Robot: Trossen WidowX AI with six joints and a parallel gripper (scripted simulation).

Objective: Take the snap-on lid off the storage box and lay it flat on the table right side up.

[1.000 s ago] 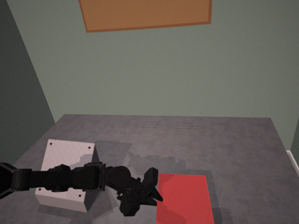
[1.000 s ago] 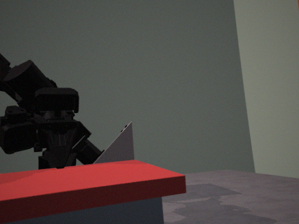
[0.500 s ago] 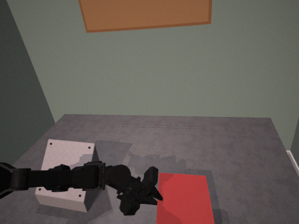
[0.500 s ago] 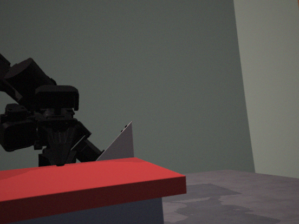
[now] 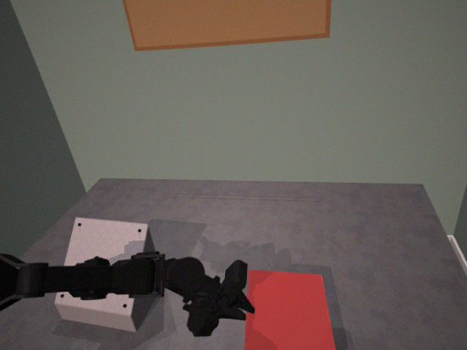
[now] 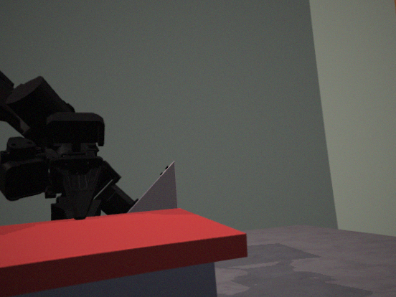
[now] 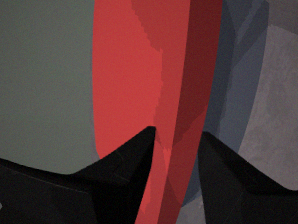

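Now: gripper tip 8 cm short of the red lid and 1 cm to the right of it. Also, from my gripper tip: storage box (7 cm ahead, 1 cm to the left, 6 cm below).
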